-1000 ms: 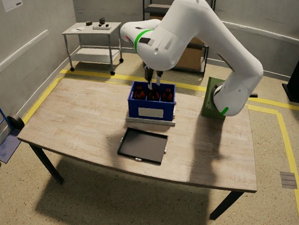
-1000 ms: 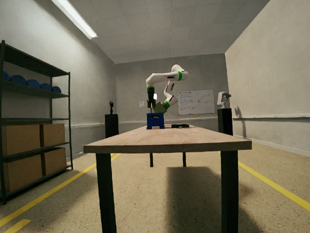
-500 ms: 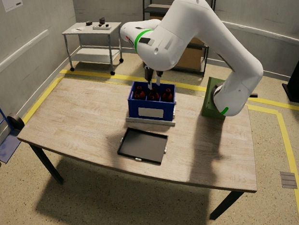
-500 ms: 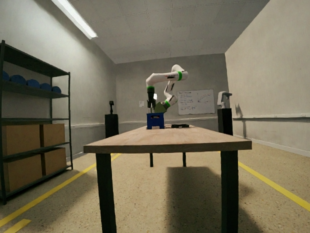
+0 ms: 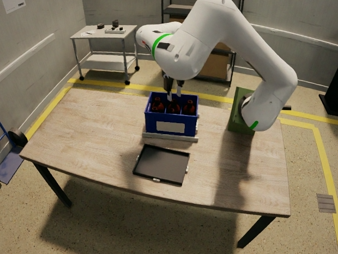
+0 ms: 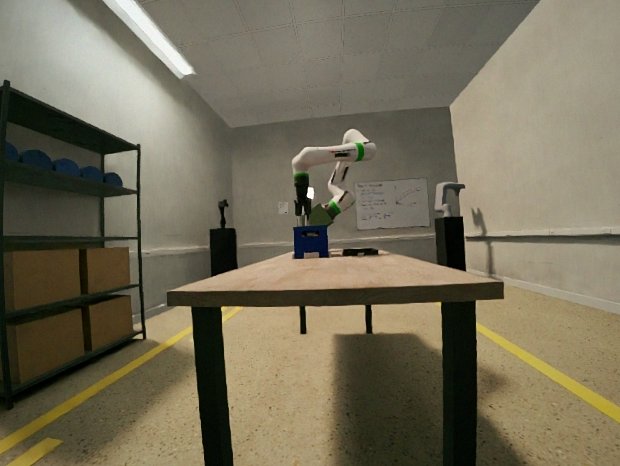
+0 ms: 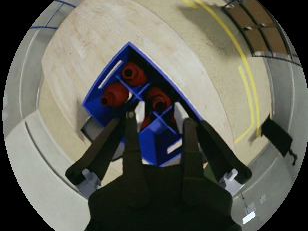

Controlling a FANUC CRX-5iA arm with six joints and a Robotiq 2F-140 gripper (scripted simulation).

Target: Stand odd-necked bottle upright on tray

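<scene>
Now: hand 120 mm above the bottle. Round my hand: dark tray 320 mm to the left, 200 mm below; blue crate 40 mm to the left, 130 mm below.
</scene>
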